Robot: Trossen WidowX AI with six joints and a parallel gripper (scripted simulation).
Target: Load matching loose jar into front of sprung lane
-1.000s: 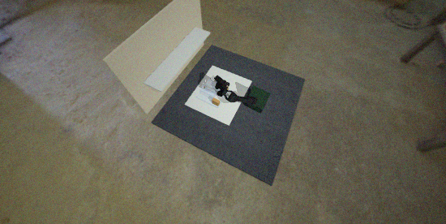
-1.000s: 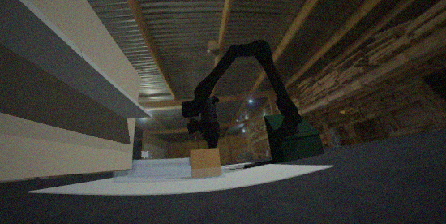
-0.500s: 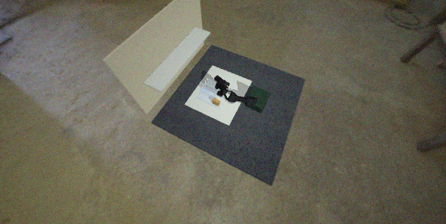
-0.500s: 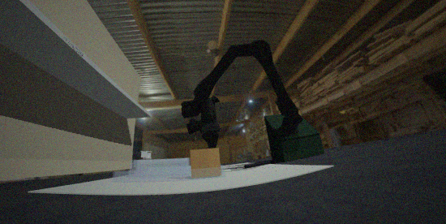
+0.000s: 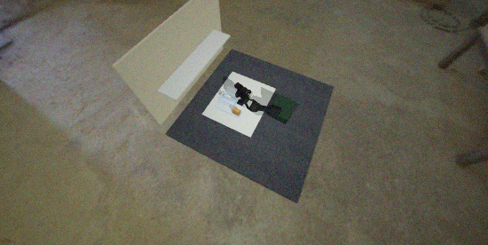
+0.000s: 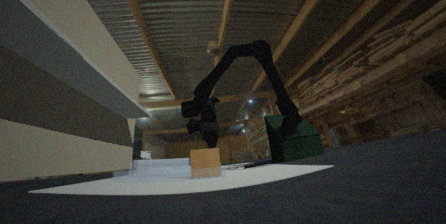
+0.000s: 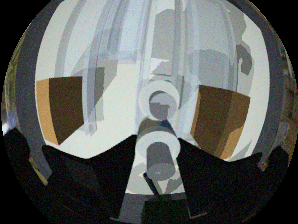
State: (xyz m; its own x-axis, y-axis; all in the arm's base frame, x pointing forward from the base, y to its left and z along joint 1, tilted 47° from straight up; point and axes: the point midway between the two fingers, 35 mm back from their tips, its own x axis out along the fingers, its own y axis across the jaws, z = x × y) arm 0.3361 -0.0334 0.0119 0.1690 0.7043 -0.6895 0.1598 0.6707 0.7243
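Now: the grey mat 5 cm ahead of my gripper tip, 3 cm to the right of it and 6 cm below it. From my gripper tip the other things lie so: clear pusher lane 14 cm ahead, 4 cm below; grey shelf 50 cm ahead, 9 cm to the right, 31 cm above.
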